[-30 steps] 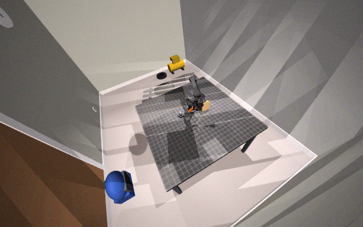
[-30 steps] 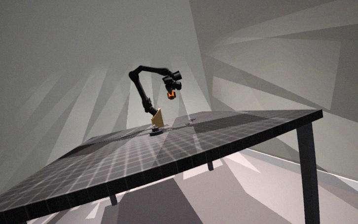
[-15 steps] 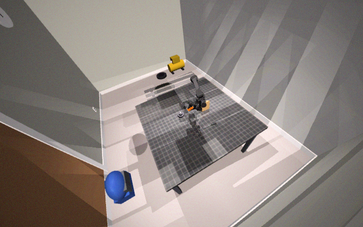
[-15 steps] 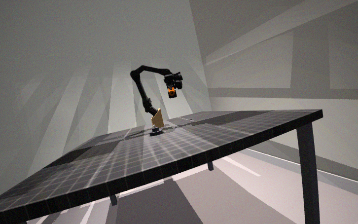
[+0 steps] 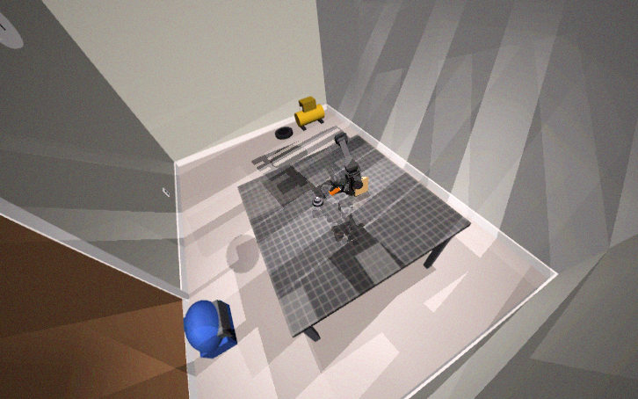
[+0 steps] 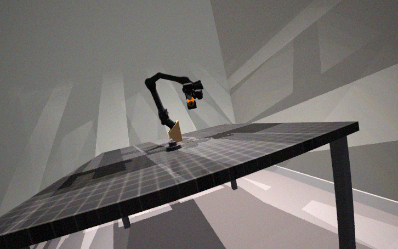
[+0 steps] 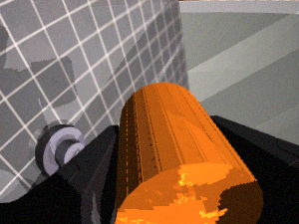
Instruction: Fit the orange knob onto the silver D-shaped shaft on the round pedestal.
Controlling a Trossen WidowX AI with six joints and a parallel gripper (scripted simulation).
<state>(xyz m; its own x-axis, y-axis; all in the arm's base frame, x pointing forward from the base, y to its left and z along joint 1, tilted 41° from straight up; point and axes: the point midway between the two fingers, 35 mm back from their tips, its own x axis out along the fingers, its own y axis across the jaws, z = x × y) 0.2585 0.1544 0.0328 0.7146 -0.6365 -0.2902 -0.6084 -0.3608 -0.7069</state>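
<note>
The orange knob is 30 mm behind my gripper tip, 20 mm above it and 10 mm to the left of it. The rest, counted from my gripper tip: round pedestal (220 mm below, 180 mm to the right, 40 mm ahead).
</note>
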